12 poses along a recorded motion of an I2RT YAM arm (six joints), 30 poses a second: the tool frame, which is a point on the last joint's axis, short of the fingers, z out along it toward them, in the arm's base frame.
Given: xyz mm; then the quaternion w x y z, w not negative.
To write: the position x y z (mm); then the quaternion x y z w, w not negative. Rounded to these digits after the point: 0 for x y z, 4 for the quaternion.
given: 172 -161 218 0.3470 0.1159 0.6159 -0.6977
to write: 172 -161 218 0.1159 0.6159 -0.6977 0.3470
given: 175 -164 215 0.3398 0.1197 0.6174 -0.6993
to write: 175 -164 215 0.1197 0.6174 -0.6993 0.3398
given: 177 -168 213 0.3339 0.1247 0.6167 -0.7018
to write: 177 -168 213 0.1247 0.6167 -0.7018 0.3339
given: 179 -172 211 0.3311 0.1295 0.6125 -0.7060
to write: 179 -172 211 0.1295 0.6125 -0.7060 0.3311
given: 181 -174 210 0.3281 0.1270 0.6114 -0.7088
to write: 181 -174 210 0.1270 0.6114 -0.7088 0.3281
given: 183 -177 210 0.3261 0.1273 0.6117 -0.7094
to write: 183 -177 210 0.1273 0.6117 -0.7094 0.3261
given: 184 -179 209 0.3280 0.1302 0.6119 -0.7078
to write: 184 -179 209 0.1302 0.6119 -0.7078 0.3280
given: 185 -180 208 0.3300 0.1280 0.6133 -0.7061
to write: 185 -180 208 0.1280 0.6133 -0.7061 0.3300
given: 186 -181 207 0.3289 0.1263 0.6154 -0.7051
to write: 186 -181 207 0.1263 0.6154 -0.7051 0.3289
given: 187 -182 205 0.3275 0.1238 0.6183 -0.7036
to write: 187 -182 205 0.1238 0.6183 -0.7036 0.3275
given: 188 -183 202 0.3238 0.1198 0.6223 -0.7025
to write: 188 -183 202 0.1198 0.6223 -0.7025 0.3238
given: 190 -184 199 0.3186 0.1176 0.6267 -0.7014
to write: 190 -184 199 0.1176 0.6267 -0.7014 0.3186
